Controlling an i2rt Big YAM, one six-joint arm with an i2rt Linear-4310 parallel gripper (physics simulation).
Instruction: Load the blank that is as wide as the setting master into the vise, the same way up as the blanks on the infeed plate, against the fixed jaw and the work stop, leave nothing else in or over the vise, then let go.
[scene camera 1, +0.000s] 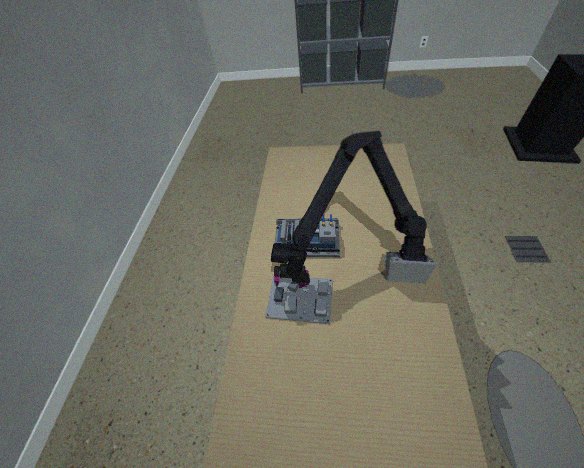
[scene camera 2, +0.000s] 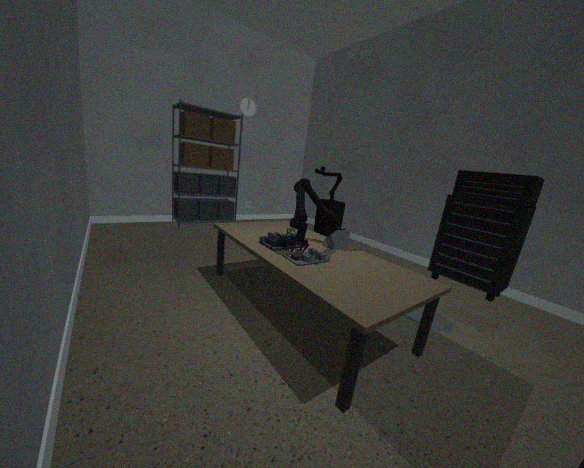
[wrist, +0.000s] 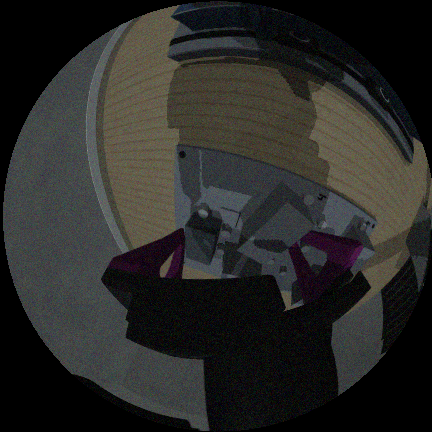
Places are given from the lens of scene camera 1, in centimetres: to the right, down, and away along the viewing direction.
grey infeed plate (scene camera 1: 276, 310): -6, 31, 112
